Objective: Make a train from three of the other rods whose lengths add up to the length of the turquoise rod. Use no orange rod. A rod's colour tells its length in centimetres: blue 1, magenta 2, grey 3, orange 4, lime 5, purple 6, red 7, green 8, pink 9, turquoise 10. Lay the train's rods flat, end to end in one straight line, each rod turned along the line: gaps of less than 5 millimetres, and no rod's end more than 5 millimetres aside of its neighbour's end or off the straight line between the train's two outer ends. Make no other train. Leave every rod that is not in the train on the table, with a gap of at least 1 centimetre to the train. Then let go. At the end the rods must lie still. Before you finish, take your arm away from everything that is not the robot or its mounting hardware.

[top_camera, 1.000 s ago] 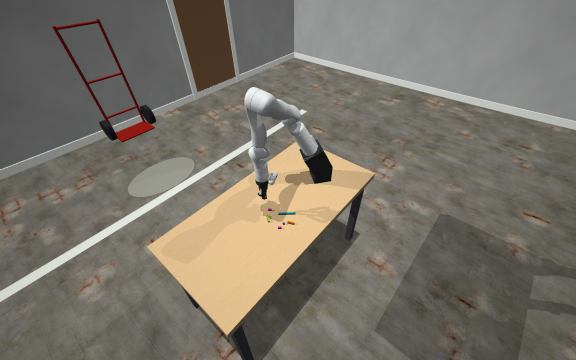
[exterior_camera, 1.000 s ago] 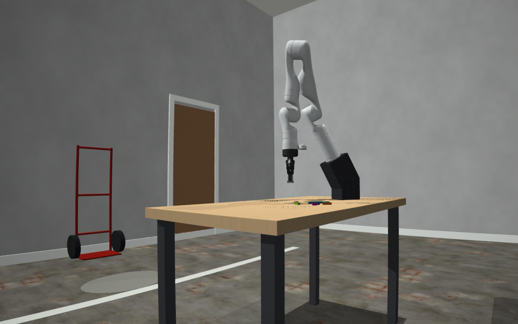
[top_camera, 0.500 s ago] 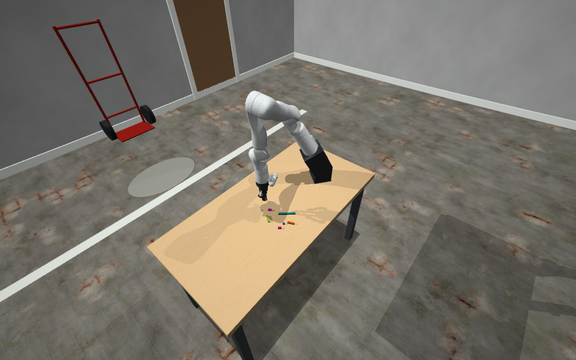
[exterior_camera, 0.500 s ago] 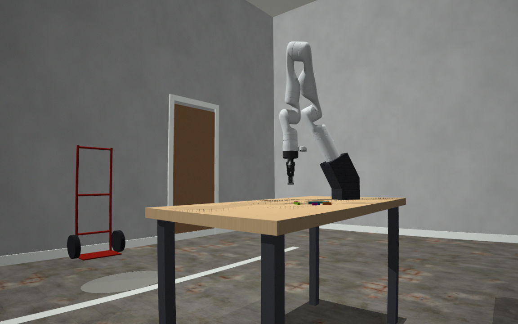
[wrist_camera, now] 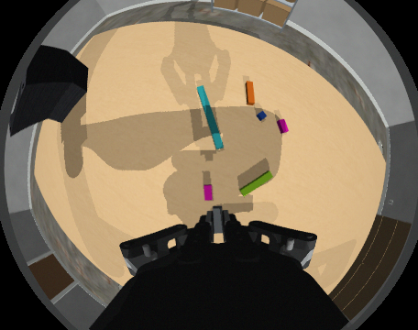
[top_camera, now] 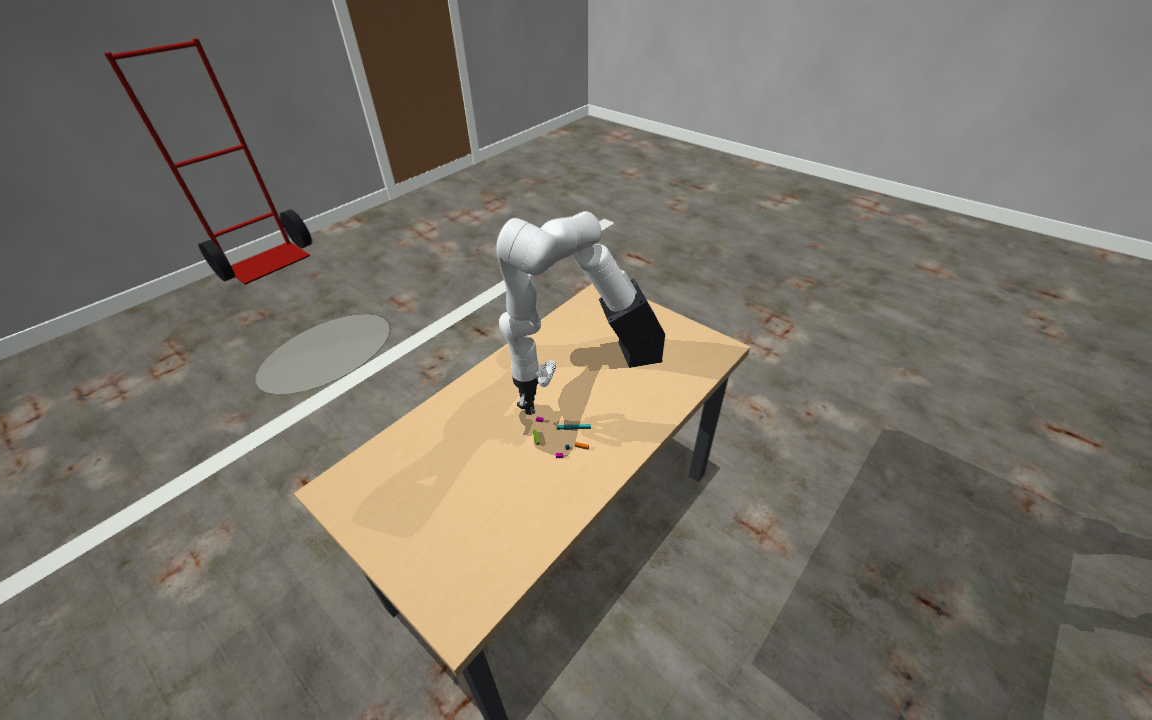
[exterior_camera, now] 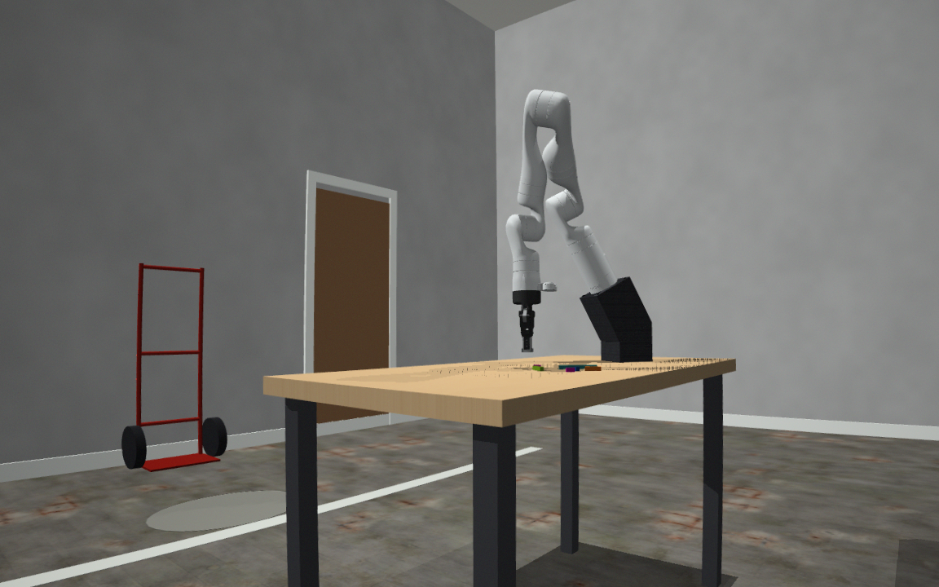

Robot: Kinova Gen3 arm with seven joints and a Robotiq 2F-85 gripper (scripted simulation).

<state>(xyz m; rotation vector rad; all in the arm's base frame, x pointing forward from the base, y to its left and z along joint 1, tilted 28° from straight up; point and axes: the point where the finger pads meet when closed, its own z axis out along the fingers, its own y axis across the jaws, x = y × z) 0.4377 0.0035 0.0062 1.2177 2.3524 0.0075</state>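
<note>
My hand is 60 mm to the right of the lime rod, 60 mm above it and 30 mm short of it. Round my hand: grey rod (10 mm below); then turquoise rod (110 mm to the left, 70 mm behind, 60 mm below); then blue rod (150 mm to the left, 60 mm below, 10 mm behind).
</note>
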